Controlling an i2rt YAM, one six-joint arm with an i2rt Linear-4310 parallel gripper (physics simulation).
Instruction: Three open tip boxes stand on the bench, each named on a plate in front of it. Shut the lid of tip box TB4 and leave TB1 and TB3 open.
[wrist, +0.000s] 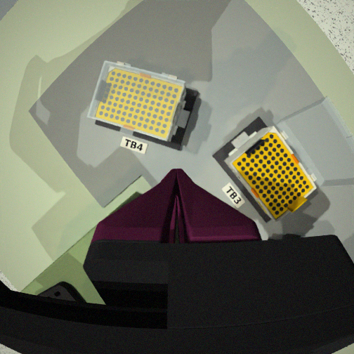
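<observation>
Tip box TB4 (140, 102) is at the upper left of the wrist view, behind its name plate (134, 145). Its clear lid lies over the yellow tip rack, whose holes look pale through it, and looks shut. Tip box TB3 (275, 175) is at the right, beside its name plate (233, 194). It is open: its rack shows bright and uncovered, and its clear lid (320, 140) is swung out to the upper right. TB1 does not show. My gripper (176, 177) is shut and empty, its tips below and right of TB4 and left of TB3, touching neither box.
The boxes stand on a grey mat (175, 30) on the pale green bench (25, 175). A green strip (67, 265) and a dark object (57, 293) show at the lower left. Speckled floor (330, 30) shows past the bench edge at the upper right. Shadows cross the mat.
</observation>
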